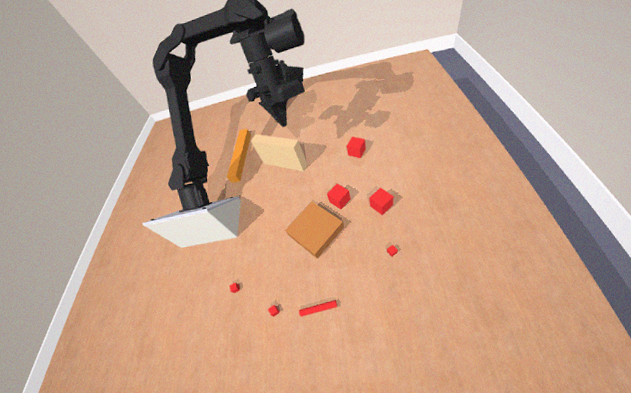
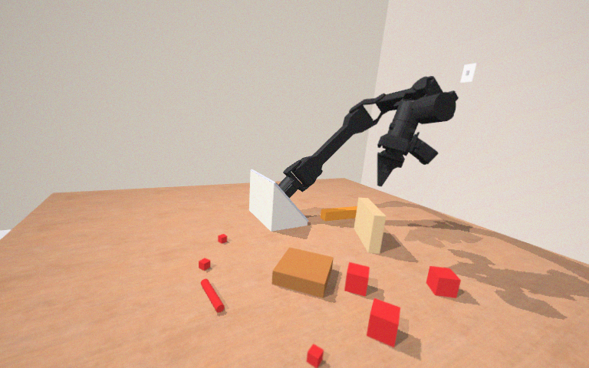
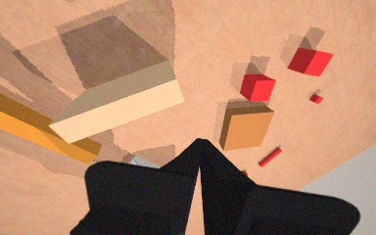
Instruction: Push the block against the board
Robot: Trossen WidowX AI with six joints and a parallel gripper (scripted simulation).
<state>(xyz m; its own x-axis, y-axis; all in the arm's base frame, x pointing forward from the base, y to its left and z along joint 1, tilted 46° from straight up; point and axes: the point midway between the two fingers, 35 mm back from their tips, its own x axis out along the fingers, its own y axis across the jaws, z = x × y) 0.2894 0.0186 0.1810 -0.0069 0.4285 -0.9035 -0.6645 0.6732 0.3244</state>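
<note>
My gripper tip is now 6 cm past the pale board, 4 cm to the right of it and 13 cm above it. Round my gripper tip: red rod: 3 cm ahead, 39 cm to the right, 17 cm below; then orange bar: 22 cm behind, 11 cm to the left, 16 cm below; then brown square block: 3 cm ahead, 21 cm to the right, 16 cm below.
</note>
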